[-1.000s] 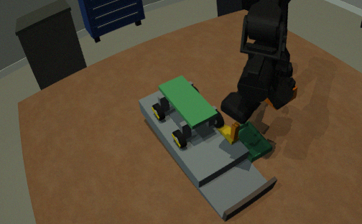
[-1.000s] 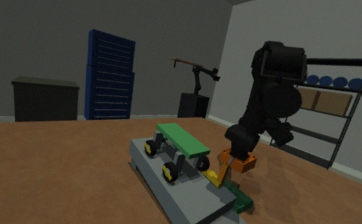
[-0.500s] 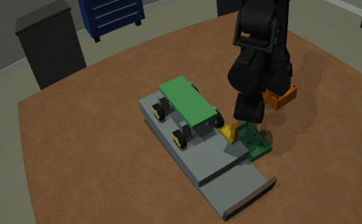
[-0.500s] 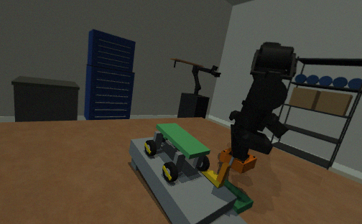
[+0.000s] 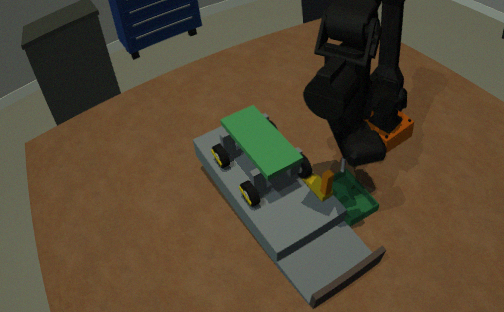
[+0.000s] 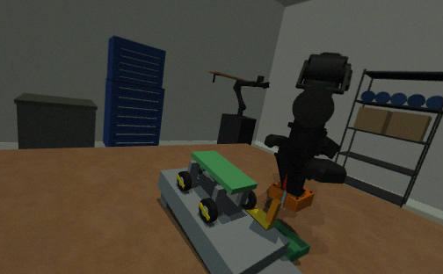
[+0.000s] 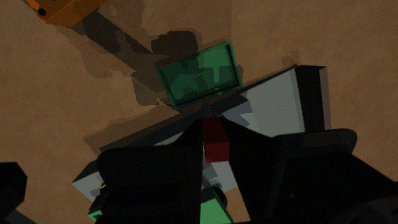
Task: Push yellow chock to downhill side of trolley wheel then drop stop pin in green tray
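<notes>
My gripper tip is 140 mm above the green tray and 20 mm past it. The rest, counted from my gripper tip: red-headed stop pin right at my gripper tip; trolley 130 mm to the right, 90 mm ahead, 20 mm below; yellow chock 50 mm below, 40 mm ahead, 20 mm to the right.
</notes>
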